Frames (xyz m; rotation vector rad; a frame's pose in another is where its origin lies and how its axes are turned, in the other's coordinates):
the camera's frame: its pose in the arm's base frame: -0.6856 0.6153 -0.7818 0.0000 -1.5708 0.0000
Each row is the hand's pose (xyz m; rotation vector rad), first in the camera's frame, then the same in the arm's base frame.
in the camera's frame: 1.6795 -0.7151 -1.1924 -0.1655 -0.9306 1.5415
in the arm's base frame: 0.5068 -0.0998 0.8977 -1.5061 -2.0764 1.2140
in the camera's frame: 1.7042 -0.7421 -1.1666 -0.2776 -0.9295 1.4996
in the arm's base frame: 0.4810 -0.1268 0.9224 -1.5687 -2.0896 1.0787
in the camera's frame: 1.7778 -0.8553 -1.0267 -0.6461 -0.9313 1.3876
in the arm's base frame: 0.3411 -0.2400 0.9960 -1.7954 -2.0881 0.6546
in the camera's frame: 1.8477 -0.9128 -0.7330 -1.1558 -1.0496 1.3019
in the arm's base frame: 0.0474 -0.2975 1.0659 -2.1978 -2.0641 0.1306
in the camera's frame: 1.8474 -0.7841 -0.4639 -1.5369 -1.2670 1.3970
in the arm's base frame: -0.2217 -0.1688 1.0656 2.3641 1.7462 0.1127
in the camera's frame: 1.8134 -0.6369 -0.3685 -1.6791 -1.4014 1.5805
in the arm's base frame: -0.3171 -0.0216 1.0316 2.3258 1.4337 0.0704
